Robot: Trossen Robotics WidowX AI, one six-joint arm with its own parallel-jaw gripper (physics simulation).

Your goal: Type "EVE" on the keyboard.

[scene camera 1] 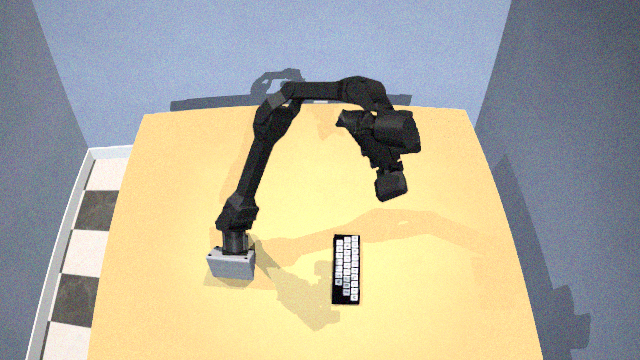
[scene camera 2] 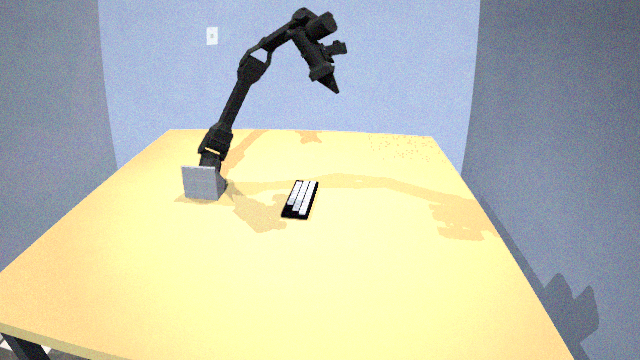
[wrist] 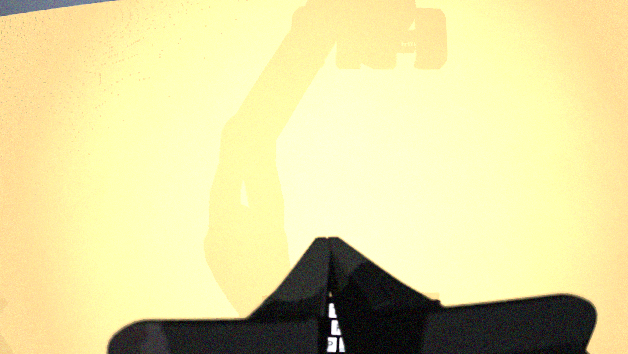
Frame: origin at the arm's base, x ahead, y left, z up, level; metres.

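Seen in the pictures: gripper, fingertip midpoint: (scene camera 2: 338, 93) (wrist: 326, 247); arm's base at its link origin: (scene camera 1: 234, 252) (scene camera 2: 207, 174).
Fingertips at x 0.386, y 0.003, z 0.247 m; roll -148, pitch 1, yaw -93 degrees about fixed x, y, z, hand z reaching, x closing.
Note:
Offsets run from my fingertips to a thing's top centre. Level surfaces: height alone.
The keyboard @(0.289 m down, 0.097 m back, 0.043 m right) (scene camera 1: 346, 270) (scene camera 2: 301, 199) is black with white keys and lies flat on the table, its long side running from front to back. My gripper (scene camera 2: 337, 92) (wrist: 326, 247) is shut, with its tips together and nothing between them. It hangs high above the table, tilted steeply down, up and to the right of the keyboard in scene camera 2. In the wrist view a few white keys @(0.289 m down, 0.093 m back, 0.018 m right) (wrist: 336, 328) show through the narrow slit between the fingers; the rest of the keyboard is hidden or out of frame. The fingertips are hard to make out in scene camera 1.
The yellow table @(0.307 m down) (scene camera 1: 425, 310) (scene camera 2: 350, 300) (wrist: 425, 165) carries the arm's grey base (scene camera 1: 231, 265) (scene camera 2: 201, 183), which stands left of the keyboard. The arm arches up from it. Shadows of the arm fall across the table. Blue-grey walls stand behind and at the sides.

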